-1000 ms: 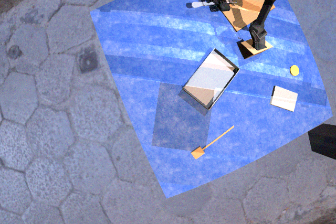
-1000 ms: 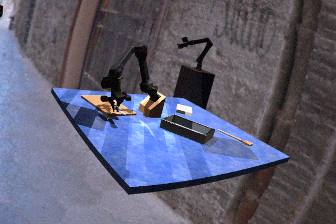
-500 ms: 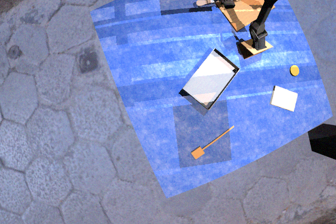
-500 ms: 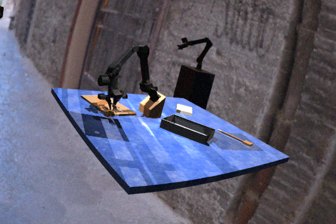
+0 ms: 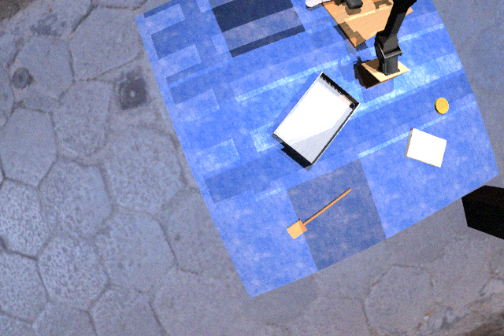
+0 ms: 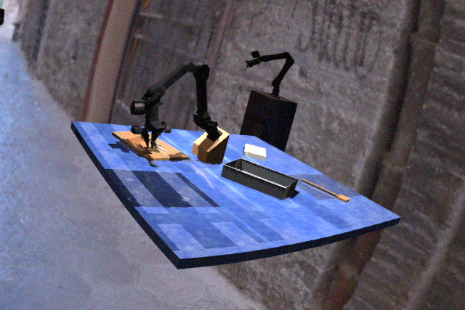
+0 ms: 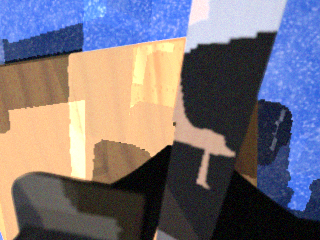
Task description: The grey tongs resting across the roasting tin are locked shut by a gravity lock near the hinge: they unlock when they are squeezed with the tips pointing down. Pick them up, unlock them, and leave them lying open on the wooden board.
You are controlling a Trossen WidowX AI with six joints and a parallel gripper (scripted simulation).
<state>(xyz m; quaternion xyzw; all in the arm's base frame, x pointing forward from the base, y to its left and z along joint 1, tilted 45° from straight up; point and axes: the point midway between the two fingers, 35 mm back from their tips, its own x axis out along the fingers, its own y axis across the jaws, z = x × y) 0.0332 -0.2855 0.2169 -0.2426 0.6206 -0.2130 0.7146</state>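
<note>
Right now the wooden board is 13 cm behind my gripper tip, 5 cm to the left of it and 3 cm below it. Round my gripper tip: white block 71 cm to the left, 14 cm behind, 2 cm below; then roasting tin 43 cm to the left, 29 cm ahead, 1 cm below.
</note>
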